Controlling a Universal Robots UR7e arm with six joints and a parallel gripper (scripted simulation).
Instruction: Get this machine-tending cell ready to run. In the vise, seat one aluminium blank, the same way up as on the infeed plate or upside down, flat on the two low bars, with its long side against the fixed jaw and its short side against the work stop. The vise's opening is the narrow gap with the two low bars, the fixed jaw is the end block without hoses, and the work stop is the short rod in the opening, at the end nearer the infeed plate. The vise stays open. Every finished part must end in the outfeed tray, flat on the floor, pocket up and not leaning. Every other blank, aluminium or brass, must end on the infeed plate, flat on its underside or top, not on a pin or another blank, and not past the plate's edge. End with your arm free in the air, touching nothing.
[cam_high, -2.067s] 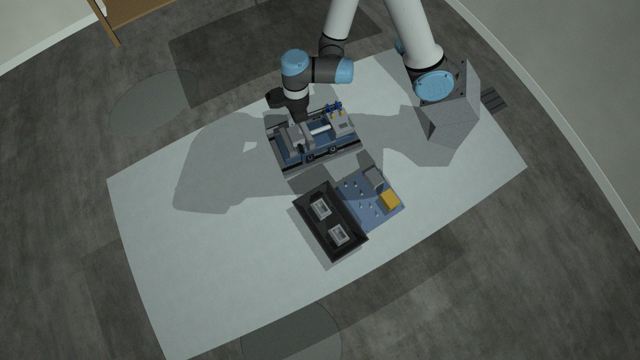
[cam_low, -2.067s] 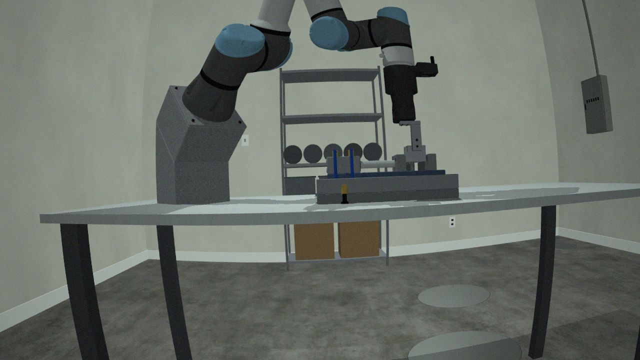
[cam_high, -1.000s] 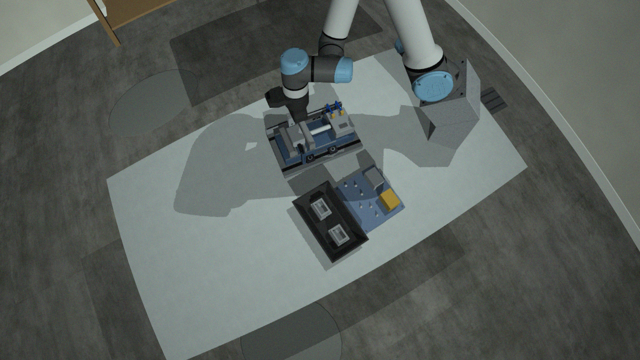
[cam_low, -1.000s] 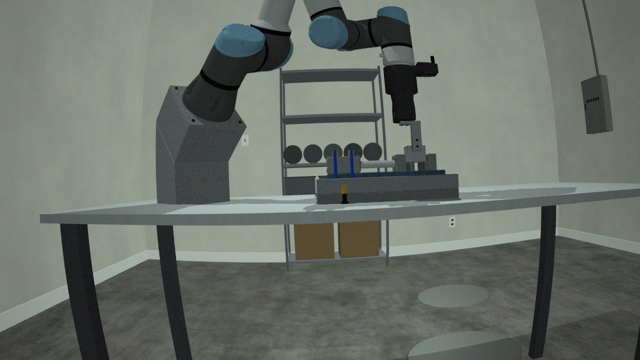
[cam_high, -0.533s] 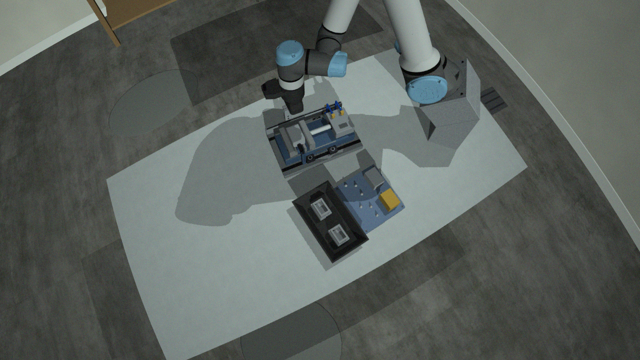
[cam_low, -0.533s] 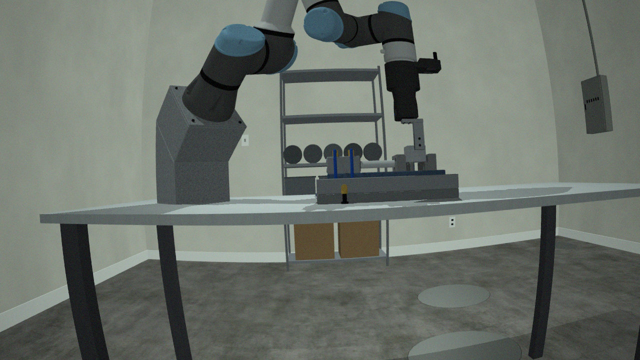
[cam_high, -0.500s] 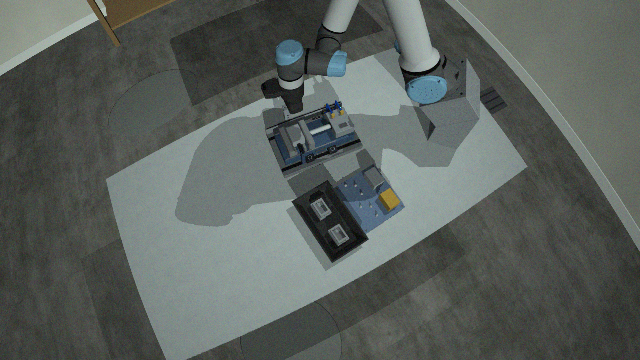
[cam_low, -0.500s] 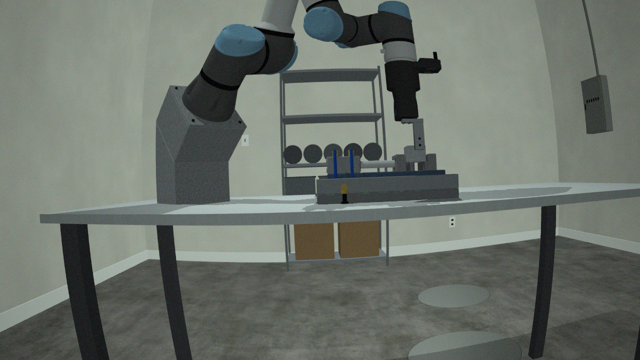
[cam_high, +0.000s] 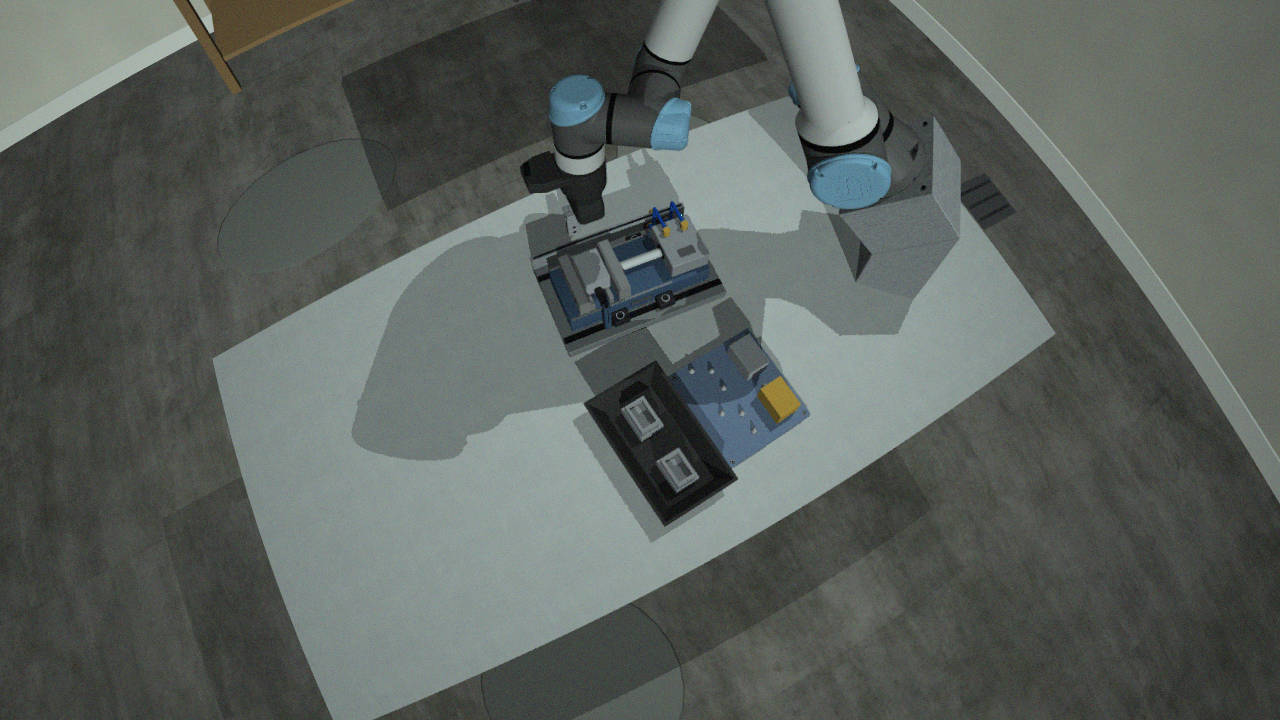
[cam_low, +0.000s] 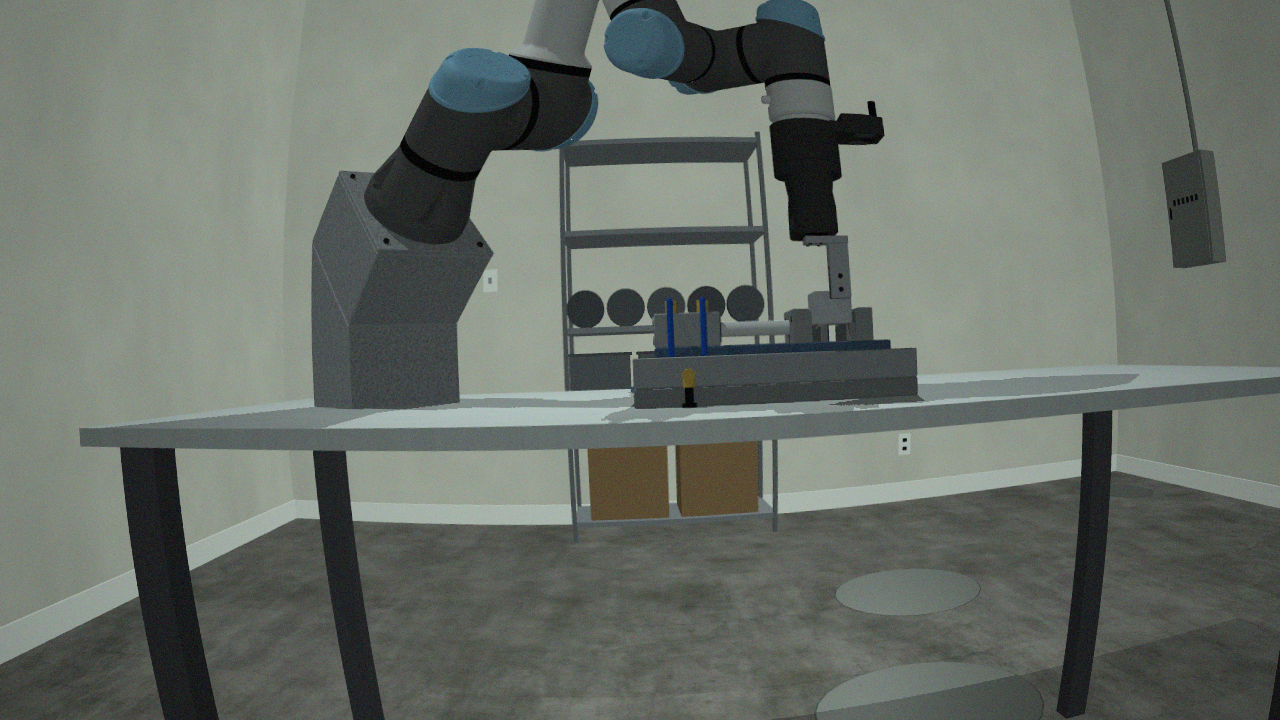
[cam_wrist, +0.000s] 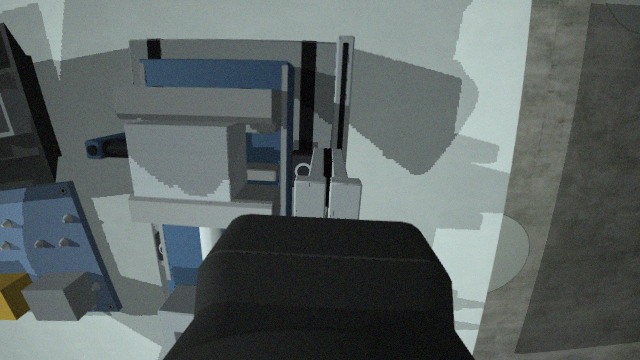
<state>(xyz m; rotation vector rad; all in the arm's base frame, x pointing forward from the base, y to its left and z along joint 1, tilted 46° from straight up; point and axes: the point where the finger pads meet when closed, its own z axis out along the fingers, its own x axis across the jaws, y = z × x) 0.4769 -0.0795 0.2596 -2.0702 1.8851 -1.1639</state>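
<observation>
Right now the fixed jaw is 8 cm to the left of my hand, 4 cm below it and 4 cm ahead of it. From my hand the other things lie so: vise 9 cm to the left, 8 cm below, 6 cm behind; then piston rod 9 cm to the left, 8 cm behind, 4 cm below; then hose block 16 cm behind, 10 cm to the left, 4 cm below.
</observation>
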